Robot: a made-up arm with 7 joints.
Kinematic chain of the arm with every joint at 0, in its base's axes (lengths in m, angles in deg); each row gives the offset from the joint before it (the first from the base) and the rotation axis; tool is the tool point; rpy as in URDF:
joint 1: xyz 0.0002 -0.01 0.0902 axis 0 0.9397 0.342
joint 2: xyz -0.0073 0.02 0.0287 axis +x
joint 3: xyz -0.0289 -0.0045 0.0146 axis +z
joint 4: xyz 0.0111 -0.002 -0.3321 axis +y
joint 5: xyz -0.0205 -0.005 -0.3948 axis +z
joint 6: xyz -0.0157 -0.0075 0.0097 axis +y
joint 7: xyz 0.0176 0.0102 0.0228 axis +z
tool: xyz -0.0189 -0.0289 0.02 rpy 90 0 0
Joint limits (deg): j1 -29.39..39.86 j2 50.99..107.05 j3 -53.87..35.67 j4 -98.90..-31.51 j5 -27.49..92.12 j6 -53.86..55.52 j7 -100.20..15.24
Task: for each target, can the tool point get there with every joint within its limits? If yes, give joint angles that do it. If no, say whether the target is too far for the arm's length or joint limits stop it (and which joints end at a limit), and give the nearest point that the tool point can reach.
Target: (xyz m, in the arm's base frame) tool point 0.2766 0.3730 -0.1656
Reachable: yes | joints -13.37 79.60 -41.86 -73.88 36.62 -15.33 6.47
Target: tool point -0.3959 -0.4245 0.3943
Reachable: no: joint limits stop it (at a limit: joint 1, joint 2, joint 3, joint 4, joint 6, joint 7) | nearest point 0.1092 0.1513 0.4984 | short by 0.773 m
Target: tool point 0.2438 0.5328 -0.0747
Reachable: yes | joints -1.56 79.56 -7.72 -52.11 74.14 -35.62 -25.75
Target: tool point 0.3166 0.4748 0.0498
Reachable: yes | joints -17.83 96.64 -32.37 -75.81 2.47 -36.45 -26.53
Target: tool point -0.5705 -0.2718 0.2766
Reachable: no: joint limits stop it (at a limit: joint 1, joint 2, joint 3, joint 4, joint 6, joint 7) | nearest point -0.1371 0.0032 -0.2972 | short by 0.770 m
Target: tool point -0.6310 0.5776 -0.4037
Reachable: no: too far | nearest point -0.3863 0.4139 -0.2769 | short by 0.321 m
